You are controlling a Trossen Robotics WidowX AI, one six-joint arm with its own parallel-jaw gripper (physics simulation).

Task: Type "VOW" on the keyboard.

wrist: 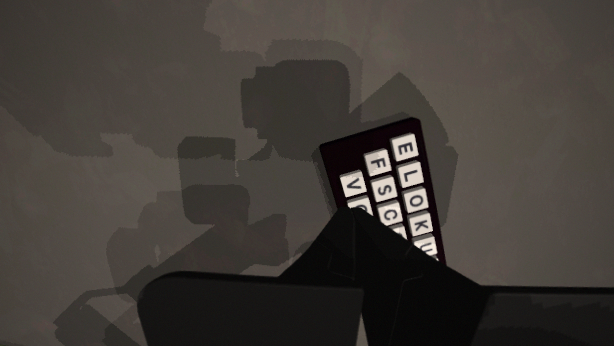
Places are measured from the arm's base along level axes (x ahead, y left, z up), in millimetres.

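Pixels of known places: gripper, fingertip midpoint: (348, 217).
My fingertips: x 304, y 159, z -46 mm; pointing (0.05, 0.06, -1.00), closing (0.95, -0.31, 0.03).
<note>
For each thing: its middle in the pictures, then the offset to it from my fingertips. Level surfaces: height alone.
- dark keyboard, body centre: (398, 258) dx +28, dy -76, dz -70 mm
- O key, body centre: (414, 199) dx +45, dy -31, dz -64 mm
- dim grey-brown surface, its level: dz -79 mm
A dark keyboard (345, 154) with white lettered keys lies tilted on the surface right of the middle of the wrist view. Its V key (353, 183) is at the near end of the left row, and the O key (415, 200) is in the right row, between L and K. A W key cannot be made out; the fingers hide the keyboard's lower part. My black gripper (348, 217) is shut and empty. Its tips overlap the key just below V in the view, partly covering that key. Whether the tips touch it cannot be told.
The keyboard lies on a dim grey-brown surface (525, 150). Large dark shadows of the arm fall across the surface at the left, the centre and around the keyboard. The gripper's wide dark body fills the bottom edge of the view.
</note>
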